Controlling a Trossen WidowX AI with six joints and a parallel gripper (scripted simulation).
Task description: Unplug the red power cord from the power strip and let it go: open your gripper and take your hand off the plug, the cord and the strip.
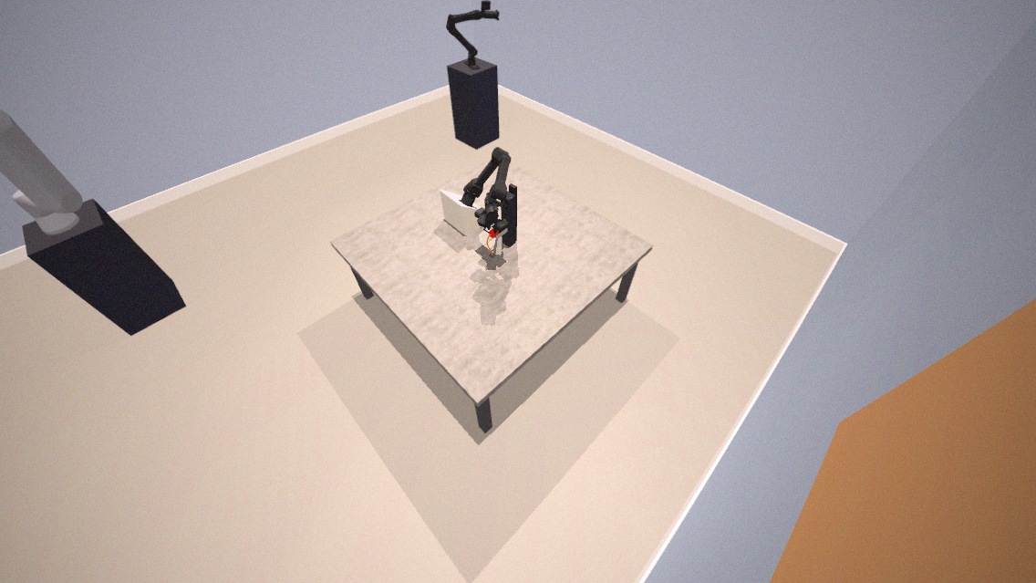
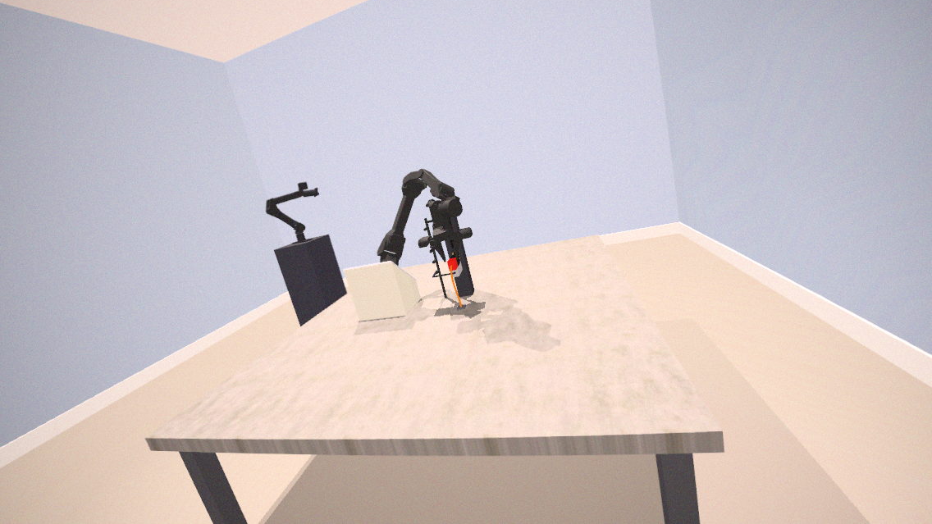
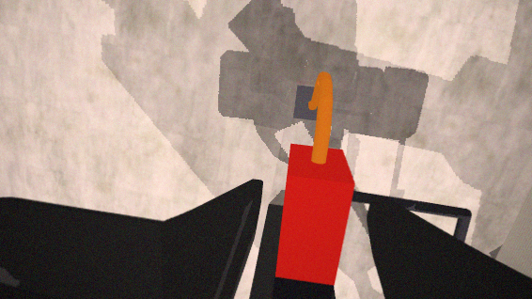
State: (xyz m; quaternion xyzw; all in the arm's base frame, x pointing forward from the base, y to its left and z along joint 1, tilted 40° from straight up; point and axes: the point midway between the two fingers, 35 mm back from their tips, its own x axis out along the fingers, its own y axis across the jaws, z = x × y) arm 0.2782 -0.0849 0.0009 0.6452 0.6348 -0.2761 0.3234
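The red plug is 10 mm behind my gripper tip and 30 mm to the left of it.
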